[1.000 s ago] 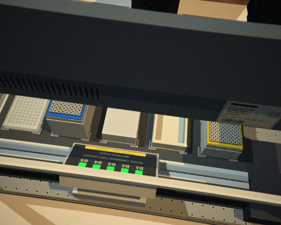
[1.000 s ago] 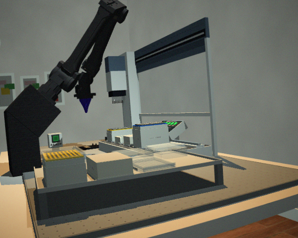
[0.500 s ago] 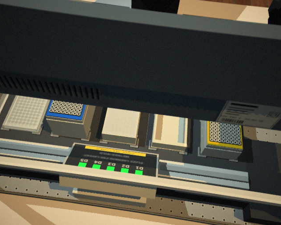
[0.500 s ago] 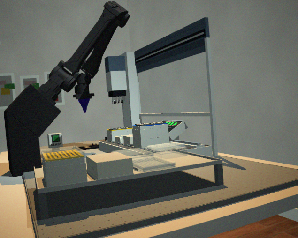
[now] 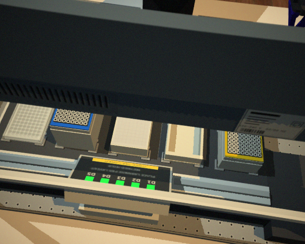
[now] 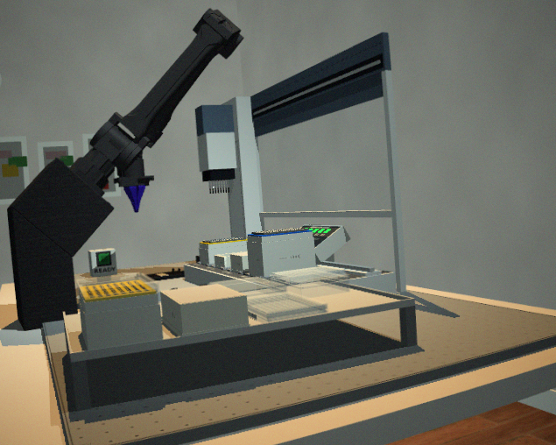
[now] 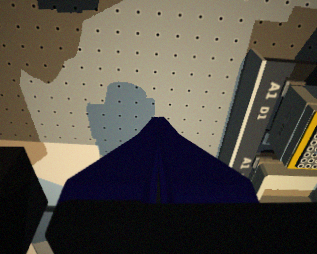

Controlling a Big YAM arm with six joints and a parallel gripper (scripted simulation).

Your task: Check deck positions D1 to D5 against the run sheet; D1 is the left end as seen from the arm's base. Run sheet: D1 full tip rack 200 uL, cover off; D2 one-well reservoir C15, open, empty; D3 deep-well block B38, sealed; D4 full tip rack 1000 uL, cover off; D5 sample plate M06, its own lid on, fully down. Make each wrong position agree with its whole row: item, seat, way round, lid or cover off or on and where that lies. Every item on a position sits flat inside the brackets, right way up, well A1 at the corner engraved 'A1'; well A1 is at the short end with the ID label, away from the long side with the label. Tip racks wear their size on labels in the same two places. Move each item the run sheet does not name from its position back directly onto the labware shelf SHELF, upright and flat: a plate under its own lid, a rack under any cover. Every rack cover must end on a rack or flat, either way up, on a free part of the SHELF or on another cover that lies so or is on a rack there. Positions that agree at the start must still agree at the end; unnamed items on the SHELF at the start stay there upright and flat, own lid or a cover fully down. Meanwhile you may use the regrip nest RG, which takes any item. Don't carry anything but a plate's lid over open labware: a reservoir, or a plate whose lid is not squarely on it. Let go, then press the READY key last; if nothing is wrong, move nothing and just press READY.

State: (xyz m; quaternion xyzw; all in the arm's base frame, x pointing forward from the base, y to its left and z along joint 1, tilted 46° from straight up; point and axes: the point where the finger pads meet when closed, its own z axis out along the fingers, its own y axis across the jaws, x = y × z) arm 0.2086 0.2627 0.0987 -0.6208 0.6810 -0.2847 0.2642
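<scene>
Now: hand 80 mm past the ready key, 80 mm to the right of it and 130 mm above it. The rest, counted from my hand: pipetting head (320 mm ahead, 80 mm to the left, 160 mm above); then regrip nest (10 mm ahead, 320 mm to the right, 210 mm below); then one-well reservoir (180 mm ahead, 250 mm to the right, 160 mm below).
</scene>
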